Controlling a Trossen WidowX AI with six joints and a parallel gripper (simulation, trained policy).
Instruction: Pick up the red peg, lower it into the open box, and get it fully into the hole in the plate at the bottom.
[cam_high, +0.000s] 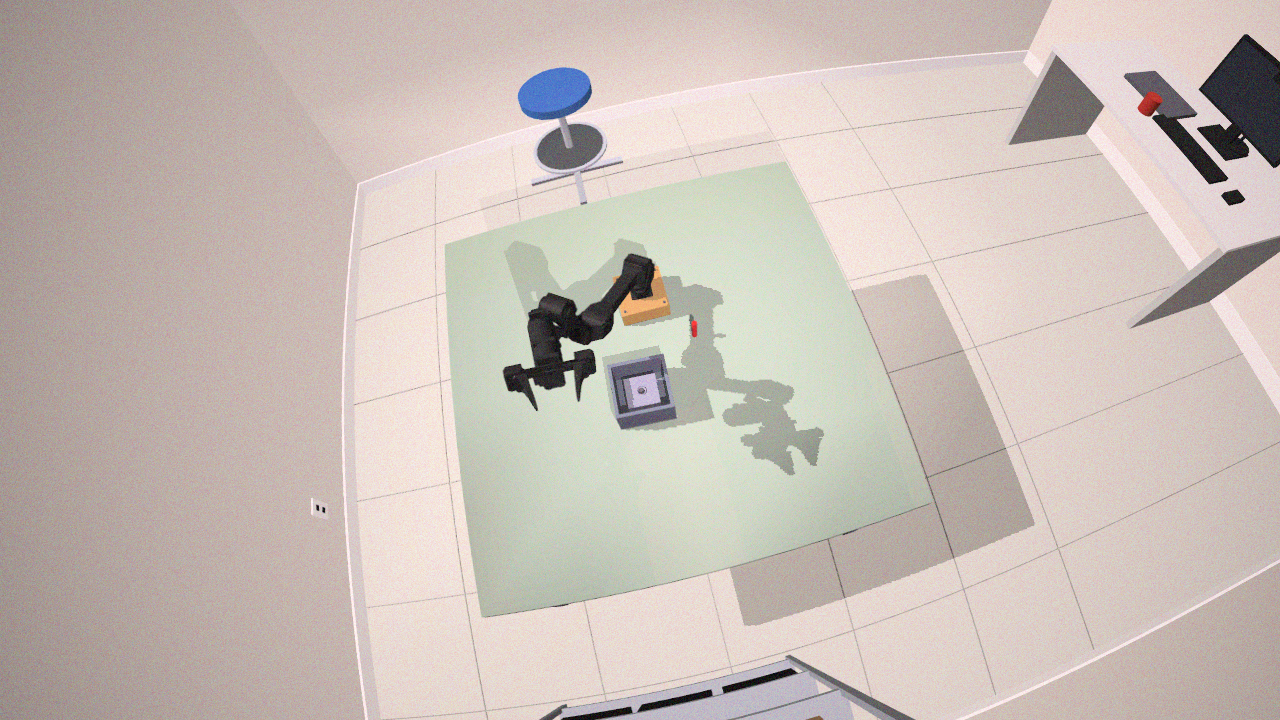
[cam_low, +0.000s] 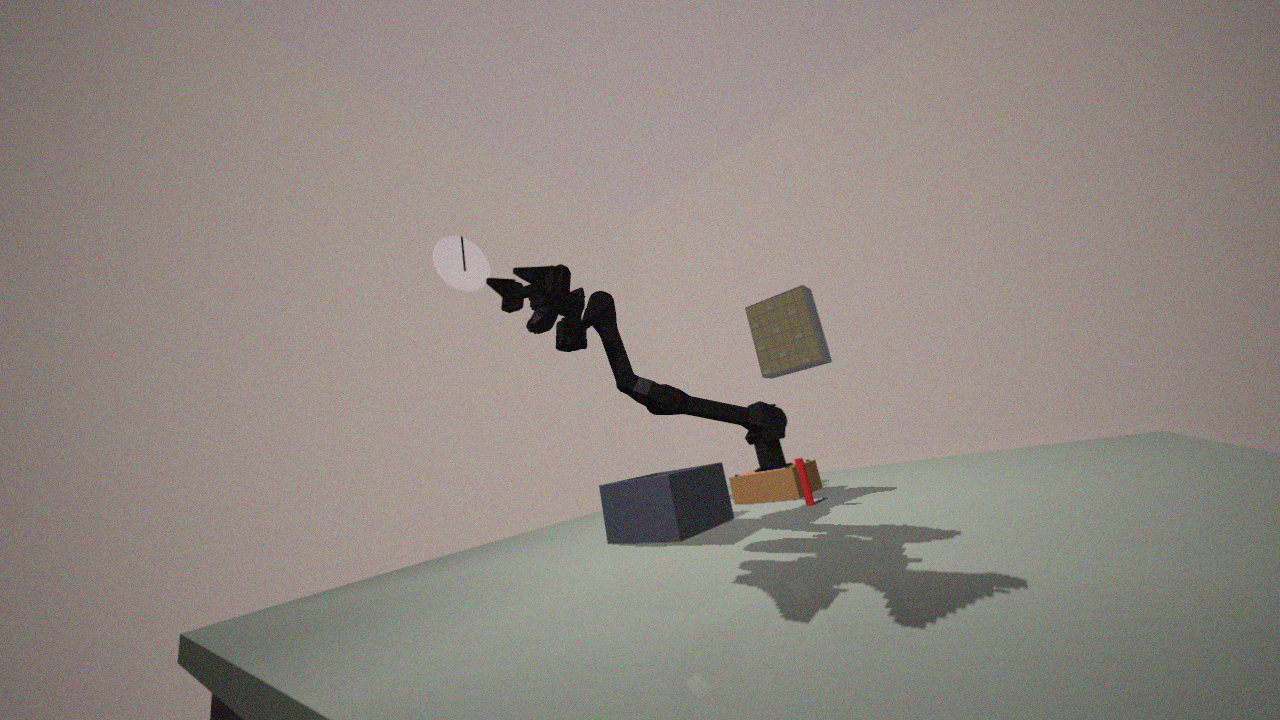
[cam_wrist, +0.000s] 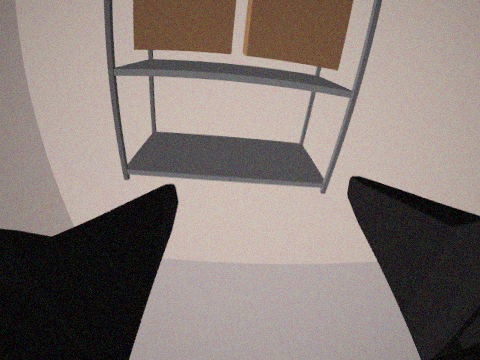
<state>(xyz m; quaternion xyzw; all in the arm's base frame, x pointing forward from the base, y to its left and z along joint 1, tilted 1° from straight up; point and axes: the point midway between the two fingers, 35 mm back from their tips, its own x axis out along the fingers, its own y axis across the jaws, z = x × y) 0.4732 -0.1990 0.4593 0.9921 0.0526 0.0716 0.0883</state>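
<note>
The red peg lies 47 cm below my gripper tip, 35 cm behind it and 33 cm to the left of it. Also, from my gripper tip: dark box 49 cm below, 19 cm behind, 15 cm to the left; pale plate 47 cm below, 19 cm behind, 15 cm to the left.
</note>
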